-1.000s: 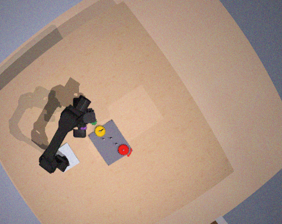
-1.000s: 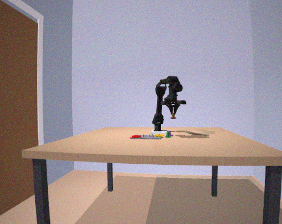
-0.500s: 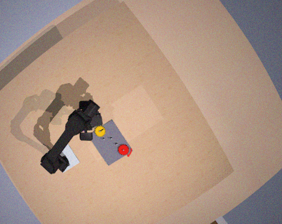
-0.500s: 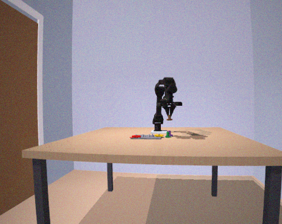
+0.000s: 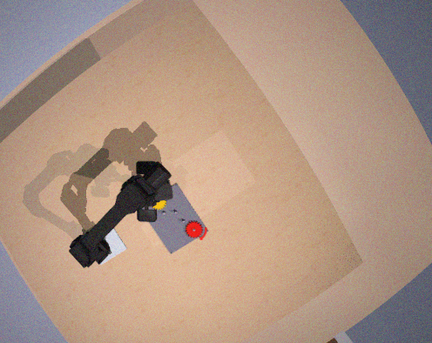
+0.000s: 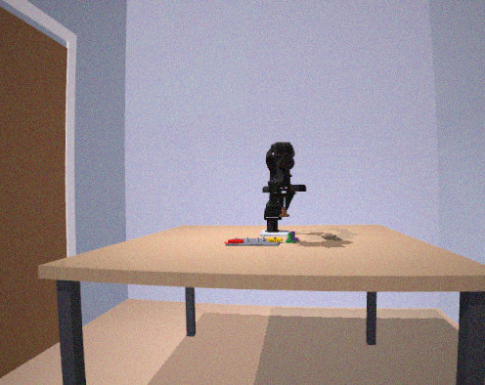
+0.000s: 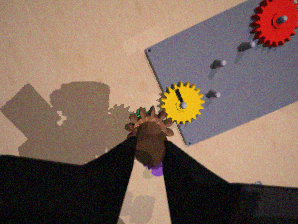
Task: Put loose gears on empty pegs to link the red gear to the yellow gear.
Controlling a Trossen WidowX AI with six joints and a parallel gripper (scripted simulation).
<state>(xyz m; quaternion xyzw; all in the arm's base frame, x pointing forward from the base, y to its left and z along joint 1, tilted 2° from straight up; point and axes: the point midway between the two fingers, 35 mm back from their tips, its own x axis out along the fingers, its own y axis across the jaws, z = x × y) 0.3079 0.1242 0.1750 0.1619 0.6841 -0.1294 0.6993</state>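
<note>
Right now the red gear is 60 mm ahead of my gripper tip, 190 mm to the right of it and 120 mm below it. The rest, counted from my gripper tip: brown gear 10 mm below; then green gear 30 mm behind, 20 mm to the left, 120 mm below; then yellow gear 20 mm behind, 50 mm to the right, 120 mm below.
</note>
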